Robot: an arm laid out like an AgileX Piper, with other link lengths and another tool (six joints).
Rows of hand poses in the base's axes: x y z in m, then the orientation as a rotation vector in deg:
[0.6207, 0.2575, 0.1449, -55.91, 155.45, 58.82]
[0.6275, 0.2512, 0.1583, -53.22, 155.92, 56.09]
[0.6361, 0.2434, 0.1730, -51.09, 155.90, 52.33]
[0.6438, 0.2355, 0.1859, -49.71, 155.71, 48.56]
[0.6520, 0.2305, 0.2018, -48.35, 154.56, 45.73]
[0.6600, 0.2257, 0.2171, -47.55, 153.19, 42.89]
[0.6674, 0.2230, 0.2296, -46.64, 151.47, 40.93]
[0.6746, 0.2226, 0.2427, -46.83, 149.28, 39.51]
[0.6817, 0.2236, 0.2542, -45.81, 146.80, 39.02]
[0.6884, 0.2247, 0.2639, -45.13, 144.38, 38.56]
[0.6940, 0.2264, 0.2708, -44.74, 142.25, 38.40]
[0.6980, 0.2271, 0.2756, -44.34, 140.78, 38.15]
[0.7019, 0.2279, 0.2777, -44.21, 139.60, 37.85]
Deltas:
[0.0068, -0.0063, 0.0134, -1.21, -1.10, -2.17]
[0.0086, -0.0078, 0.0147, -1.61, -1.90, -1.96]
[0.0077, -0.0079, 0.0129, -1.70, -1.93, -1.46]
[0.0082, -0.0050, 0.0159, -0.83, -2.29, -1.37]
[0.0080, -0.0048, 0.0153, -0.87, -2.42, -1.00]
[0.0074, -0.0027, 0.0125, -0.25, -2.35, -0.96]
[0.0072, -0.0004, 0.0131, 0.05, -2.47, -0.11]
[0.0071, 0.0010, 0.0115, 0.92, -2.43, -0.80]
[0.0067, 0.0011, 0.0097, 0.85, -2.34, -0.56]
[0.0056, 0.0017, 0.0069, 0.85, -1.95, -0.29]
[0.0040, 0.0007, 0.0048, 0.54, -1.41, -0.32]
[0.0039, 0.0008, 0.0021, 0.32, -1.16, -0.14]

